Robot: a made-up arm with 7 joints. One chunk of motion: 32 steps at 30 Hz.
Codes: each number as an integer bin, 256 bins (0 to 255) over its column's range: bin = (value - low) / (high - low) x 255, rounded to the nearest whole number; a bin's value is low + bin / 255 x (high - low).
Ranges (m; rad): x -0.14..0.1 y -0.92..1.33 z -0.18..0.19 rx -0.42..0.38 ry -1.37..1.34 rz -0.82..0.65
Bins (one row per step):
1: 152 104 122 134 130 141
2: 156 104 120 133 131 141
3: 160 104 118 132 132 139
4: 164 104 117 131 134 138
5: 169 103 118 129 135 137
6: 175 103 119 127 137 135
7: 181 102 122 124 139 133
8: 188 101 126 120 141 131
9: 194 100 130 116 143 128
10: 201 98 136 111 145 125
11: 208 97 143 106 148 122
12: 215 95 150 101 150 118
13: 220 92 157 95 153 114
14: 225 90 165 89 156 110
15: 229 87 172 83 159 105
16: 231 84 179 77 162 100
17: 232 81 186 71 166 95
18: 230 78 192 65 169 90
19: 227 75 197 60 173 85
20: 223 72 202 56 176 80
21: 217 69 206 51 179 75
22: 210 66 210 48 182 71
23: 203 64 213 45 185 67
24: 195 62 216 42 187 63
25: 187 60 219 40 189 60
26: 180 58 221 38 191 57
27: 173 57 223 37 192 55
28: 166 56 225 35 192 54
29: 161 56 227 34 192 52
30: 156 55 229 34 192 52
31: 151 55 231 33 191 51
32: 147 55 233 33 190 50
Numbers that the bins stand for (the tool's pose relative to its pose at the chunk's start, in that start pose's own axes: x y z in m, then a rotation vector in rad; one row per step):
1: 0.0031 -0.0024 -0.0030 0.0004 0.0116 -0.0072
2: 0.0068 -0.0024 -0.0059 -0.0027 0.0222 -0.0072
3: 0.0106 -0.0024 -0.0088 -0.0059 0.0328 -0.0187
4: 0.0144 -0.0024 -0.0102 -0.0090 0.0541 -0.0245
5: 0.0191 -0.0112 -0.0088 -0.0153 0.0647 -0.0302
6: 0.0247 -0.0112 -0.0073 -0.0216 0.0860 -0.0418
7: 0.0304 -0.0200 -0.0030 -0.0310 0.1072 -0.0533
8: 0.0369 -0.0288 0.0028 -0.0435 0.1285 -0.0648
9: 0.0426 -0.0376 0.0086 -0.0561 0.1497 -0.0821
10: 0.0492 -0.0553 0.0173 -0.0718 0.1710 -0.0994
11: 0.0558 -0.0641 0.0275 -0.0875 0.2029 -0.1167
12: 0.0624 -0.0818 0.0376 -0.1031 0.2241 -0.1398
13: 0.0671 -0.1082 0.0478 -0.1220 0.2560 -0.1628
14: 0.0718 -0.1259 0.0594 -0.1408 0.2879 -0.1859
15: 0.0755 -0.1524 0.0696 -0.1596 0.3198 -0.2147
16: 0.0774 -0.1788 0.0797 -0.1784 0.3516 -0.2435
17: 0.0784 -0.2053 0.0899 -0.1973 0.3942 -0.2724
18: 0.0765 -0.2318 0.0986 -0.2161 0.4260 -0.3012
19: 0.0736 -0.2582 0.1058 -0.2318 0.4685 -0.3300
20: 0.0699 -0.2847 0.1131 -0.2443 0.5004 -0.3588
21: 0.0642 -0.3112 0.1189 -0.2600 0.5323 -0.3876
22: 0.0576 -0.3376 0.1247 -0.2694 0.5642 -0.4107
23: 0.0511 -0.3553 0.1291 -0.2788 0.5961 -0.4338
24: 0.0435 -0.3729 0.1334 -0.2882 0.6173 -0.4568
25: 0.0360 -0.3906 0.1378 -0.2945 0.6386 -0.4741
26: 0.0294 -0.4082 0.1407 -0.3008 0.6598 -0.4914
27: 0.0228 -0.4171 0.1436 -0.3039 0.6705 -0.5029
28: 0.0162 -0.4259 0.1465 -0.3102 0.6705 -0.5087
29: 0.0115 -0.4259 0.1494 -0.3133 0.6705 -0.5202
30: 0.0068 -0.4347 0.1523 -0.3133 0.6705 -0.5202
31: 0.0021 -0.4347 0.1552 -0.3165 0.6598 -0.5260
32: -0.0016 -0.4347 0.1581 -0.3165 0.6492 -0.5318

